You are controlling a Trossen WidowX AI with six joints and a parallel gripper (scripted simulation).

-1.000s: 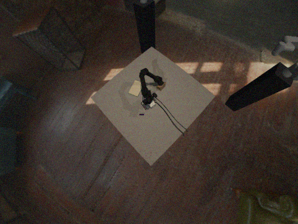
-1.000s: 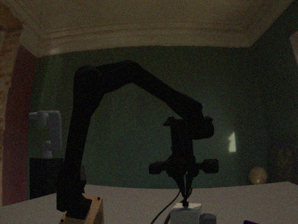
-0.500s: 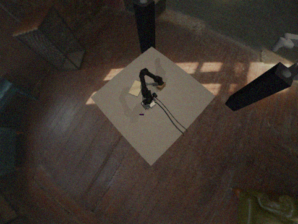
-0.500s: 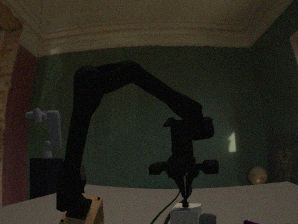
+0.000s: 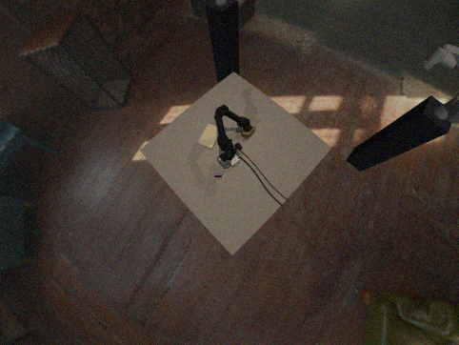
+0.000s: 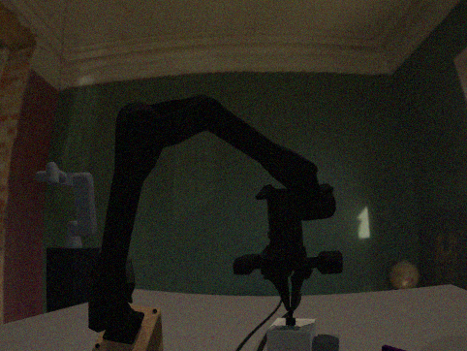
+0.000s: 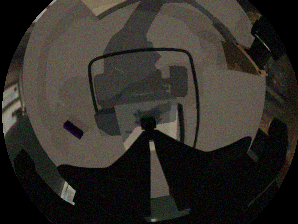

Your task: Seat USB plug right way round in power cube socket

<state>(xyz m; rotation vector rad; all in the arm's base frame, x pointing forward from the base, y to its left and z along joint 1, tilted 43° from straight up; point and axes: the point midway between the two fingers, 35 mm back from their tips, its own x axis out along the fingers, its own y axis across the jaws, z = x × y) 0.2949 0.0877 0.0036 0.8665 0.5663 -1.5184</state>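
Now: gripper tip 20 mm above the dark USB plug. From my gripper tip the other things lie so: purple object: 190 mm ahead, 100 mm below; tan sheet: 40 mm behind, 320 mm to the right, 100 mm below.
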